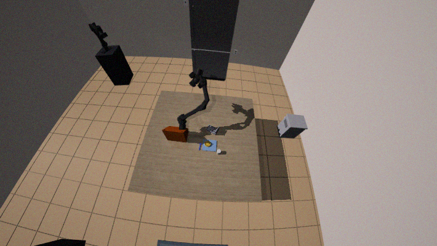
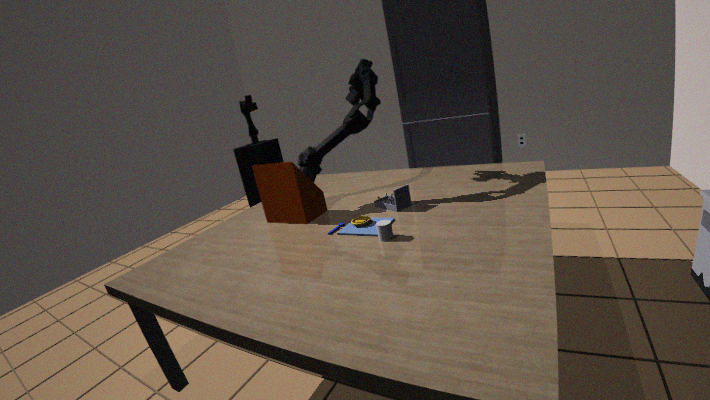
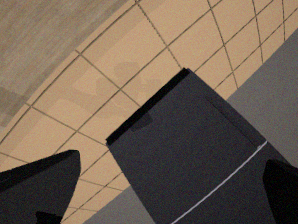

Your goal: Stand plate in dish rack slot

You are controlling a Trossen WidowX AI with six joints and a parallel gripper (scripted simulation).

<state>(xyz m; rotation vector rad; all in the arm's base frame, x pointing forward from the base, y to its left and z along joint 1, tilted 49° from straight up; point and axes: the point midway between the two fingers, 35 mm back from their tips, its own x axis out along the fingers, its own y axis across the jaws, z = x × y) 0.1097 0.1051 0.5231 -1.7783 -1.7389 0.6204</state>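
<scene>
Now: gripper tip 61 cm to the left of the yellow plate, 34 cm above it and 11 cm short of it. Also, from my gripper tip: white cup (71 cm to the right, 33 cm below, 23 cm ahead); then grey dish rack (43 cm to the right, 34 cm below, 17 cm ahead); then blue mat (62 cm to the right, 36 cm below, 13 cm ahead).
</scene>
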